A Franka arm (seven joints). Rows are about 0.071 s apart.
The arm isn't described. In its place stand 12 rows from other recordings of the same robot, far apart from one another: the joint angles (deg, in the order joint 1, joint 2, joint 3, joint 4, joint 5, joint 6, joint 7), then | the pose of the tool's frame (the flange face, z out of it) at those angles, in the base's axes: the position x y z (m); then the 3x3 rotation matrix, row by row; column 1 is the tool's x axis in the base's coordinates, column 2 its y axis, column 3 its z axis.
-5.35, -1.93, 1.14, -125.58, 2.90, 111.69, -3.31 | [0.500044 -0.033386 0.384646], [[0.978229 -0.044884 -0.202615], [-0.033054 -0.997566 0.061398], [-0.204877 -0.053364 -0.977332]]
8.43, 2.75, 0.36, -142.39, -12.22, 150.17, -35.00 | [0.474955 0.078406 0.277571], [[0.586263 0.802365 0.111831], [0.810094 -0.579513 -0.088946], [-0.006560 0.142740 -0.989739]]
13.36, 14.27, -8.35, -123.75, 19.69, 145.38, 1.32 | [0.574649 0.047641 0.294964], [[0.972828 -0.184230 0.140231], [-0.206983 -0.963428 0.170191], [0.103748 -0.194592 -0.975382]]
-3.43, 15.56, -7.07, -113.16, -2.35, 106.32, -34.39 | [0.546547 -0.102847 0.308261], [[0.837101 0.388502 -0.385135], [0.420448 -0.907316 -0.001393], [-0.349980 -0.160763 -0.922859]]
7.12, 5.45, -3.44, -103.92, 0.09, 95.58, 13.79 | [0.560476 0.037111 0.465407], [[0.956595 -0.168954 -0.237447], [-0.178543 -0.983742 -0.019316], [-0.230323 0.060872 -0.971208]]
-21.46, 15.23, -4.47, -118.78, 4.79, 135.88, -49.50 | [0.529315 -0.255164 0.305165], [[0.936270 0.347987 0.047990], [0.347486 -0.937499 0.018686], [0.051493 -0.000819 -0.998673]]
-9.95, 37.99, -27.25, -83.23, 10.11, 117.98, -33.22 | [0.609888 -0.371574 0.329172], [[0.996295 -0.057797 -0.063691], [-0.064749 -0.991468 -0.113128], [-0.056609 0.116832 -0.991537]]
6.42, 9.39, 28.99, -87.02, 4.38, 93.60, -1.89 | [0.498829 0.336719 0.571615], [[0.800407 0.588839 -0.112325], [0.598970 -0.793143 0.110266], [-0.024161 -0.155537 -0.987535]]
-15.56, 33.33, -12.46, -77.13, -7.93, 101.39, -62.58 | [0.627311 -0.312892 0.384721], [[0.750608 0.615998 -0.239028], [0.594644 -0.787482 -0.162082], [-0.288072 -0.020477 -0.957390]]
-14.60, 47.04, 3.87, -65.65, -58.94, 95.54, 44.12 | [0.710890 -0.236273 0.328242], [[0.817900 -0.504108 -0.277333], [-0.494927 -0.370630 -0.785927], [0.293404 0.780069 -0.552635]]
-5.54, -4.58, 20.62, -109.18, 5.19, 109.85, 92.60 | [0.526079 0.153709 0.536349], [[0.191960 -0.978930 0.069618], [-0.979365 -0.186509 0.077840], [-0.063216 -0.083123 -0.994532]]
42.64, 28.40, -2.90, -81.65, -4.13, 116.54, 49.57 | [0.545507 0.456655 0.421803], [[0.980512 -0.133286 0.144331], [-0.135578 -0.990748 0.006114], [0.142180 -0.025563 -0.989511]]
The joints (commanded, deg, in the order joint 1, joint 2, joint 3, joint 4, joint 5, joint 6, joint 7), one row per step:
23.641 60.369 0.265 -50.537 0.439 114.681 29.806
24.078 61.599 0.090 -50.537 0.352 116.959 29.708
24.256 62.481 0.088 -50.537 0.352 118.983 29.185
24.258 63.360 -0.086 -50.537 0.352 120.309 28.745
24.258 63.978 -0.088 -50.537 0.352 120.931 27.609
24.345 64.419 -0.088 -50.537 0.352 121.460 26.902
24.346 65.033 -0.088 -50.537 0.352 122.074 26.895
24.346 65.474 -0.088 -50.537 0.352 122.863 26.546
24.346 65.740 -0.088 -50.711 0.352 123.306 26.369
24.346 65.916 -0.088 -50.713 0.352 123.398 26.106
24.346 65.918 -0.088 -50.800 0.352 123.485 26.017
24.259 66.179 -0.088 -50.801 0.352 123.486 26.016
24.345 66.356 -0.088 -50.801 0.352 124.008 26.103
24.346 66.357 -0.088 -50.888 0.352 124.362 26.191
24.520 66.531 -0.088 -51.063 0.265 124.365 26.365
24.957 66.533 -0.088 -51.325 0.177 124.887 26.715
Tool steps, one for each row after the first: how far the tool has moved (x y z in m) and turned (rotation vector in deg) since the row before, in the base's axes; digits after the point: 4 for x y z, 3 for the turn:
0.0002 0.0051 -0.0134 0.202 -1.058 0.461
0.0008 0.0031 -0.0089 0.419 -1.067 0.683
0.0012 -0.0010 -0.0100 -0.003 -0.494 0.353
-0.0001 -0.0001 -0.0076 -0.116 -0.061 1.125
-0.0005 0.0011 -0.0053 -0.037 -0.116 0.787
-0.0003 -0.0001 -0.0075 -0.003 -0.001 0.005
0.0003 0.0001 -0.0048 0.105 -0.336 0.343
-0.0004 -0.0002 -0.0044 -0.019 -0.013 0.174
-0.0003 -0.0001 -0.0023 -0.064 0.064 0.261
-0.0001 -0.0001 -0.0006 -0.010 -0.003 0.088
-0.0001 -0.0014 -0.0037 -0.108 0.238 -0.086
-0.0001 0.0013 -0.0016 0.149 -0.311 -0.003
0.0003 0.0001 -0.0001 0.118 -0.238 -0.088
-0.0019 0.0017 -0.0039 -0.194 0.292 0.041
-0.0026 0.0055 -0.0013 0.074 -0.249 0.129

